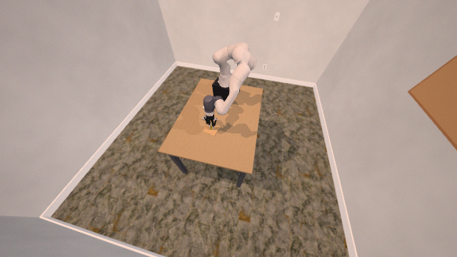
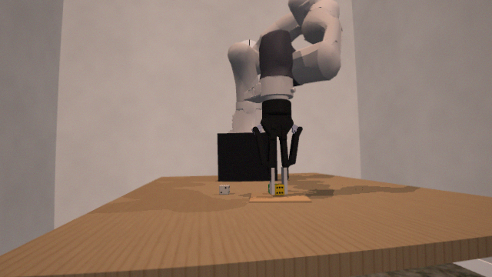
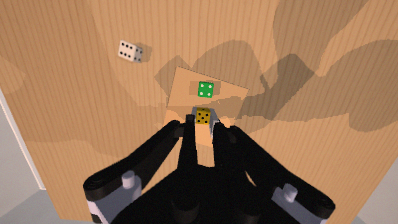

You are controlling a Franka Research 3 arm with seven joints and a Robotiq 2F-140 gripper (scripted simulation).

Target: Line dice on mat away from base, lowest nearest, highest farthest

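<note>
My gripper is now 2 cm above the yellow die. The rest, counted from my hand: tan mat (4 cm below); then white die (14 cm to the right, 9 cm behind, 3 cm below); then green die (5 cm behind, 3 cm below).
</note>
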